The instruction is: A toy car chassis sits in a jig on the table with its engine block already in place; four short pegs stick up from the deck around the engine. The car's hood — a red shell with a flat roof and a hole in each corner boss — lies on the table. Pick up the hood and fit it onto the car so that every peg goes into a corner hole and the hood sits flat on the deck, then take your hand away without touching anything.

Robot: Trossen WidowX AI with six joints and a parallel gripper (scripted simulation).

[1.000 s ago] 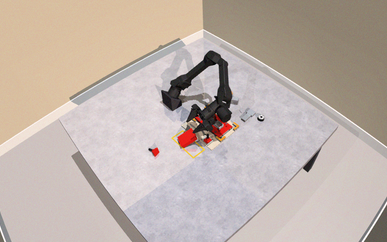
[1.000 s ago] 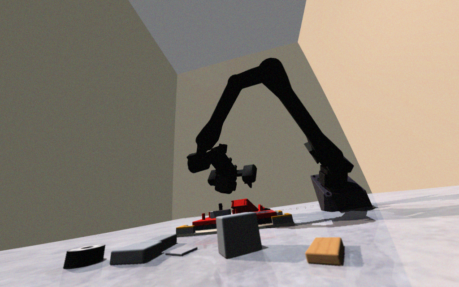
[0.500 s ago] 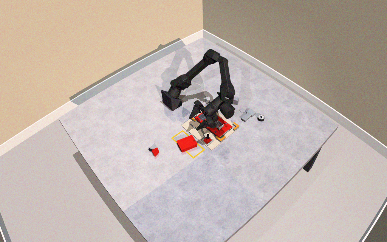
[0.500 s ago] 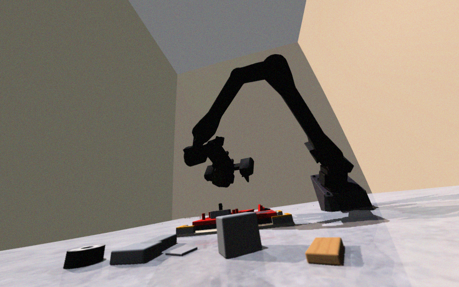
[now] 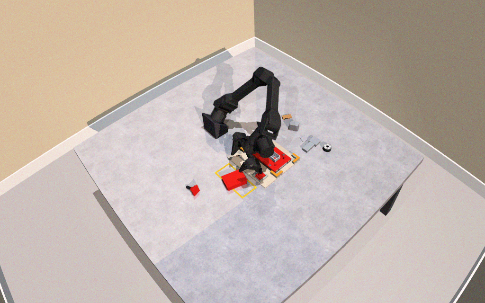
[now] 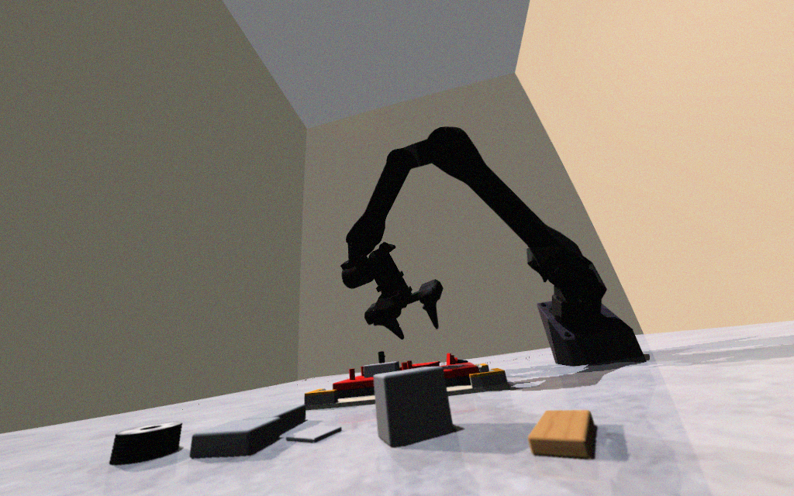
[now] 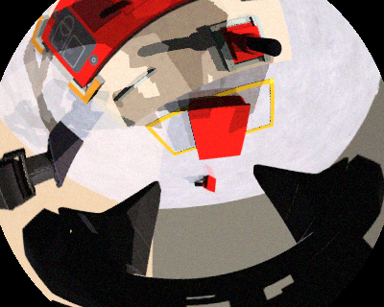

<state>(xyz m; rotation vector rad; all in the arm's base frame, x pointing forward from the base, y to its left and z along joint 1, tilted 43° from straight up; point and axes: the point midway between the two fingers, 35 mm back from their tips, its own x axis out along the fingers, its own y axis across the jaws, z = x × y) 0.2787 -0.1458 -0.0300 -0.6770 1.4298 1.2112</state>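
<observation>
Right now the red hood is 80 mm below my gripper tip, 30 mm to the right of it and 10 mm ahead of it. From my gripper tip the other things lie so: grey engine block: 180 mm to the left, 70 mm below, 70 mm ahead; then wooden block: 450 mm to the left, 90 mm below, 70 mm behind.
</observation>
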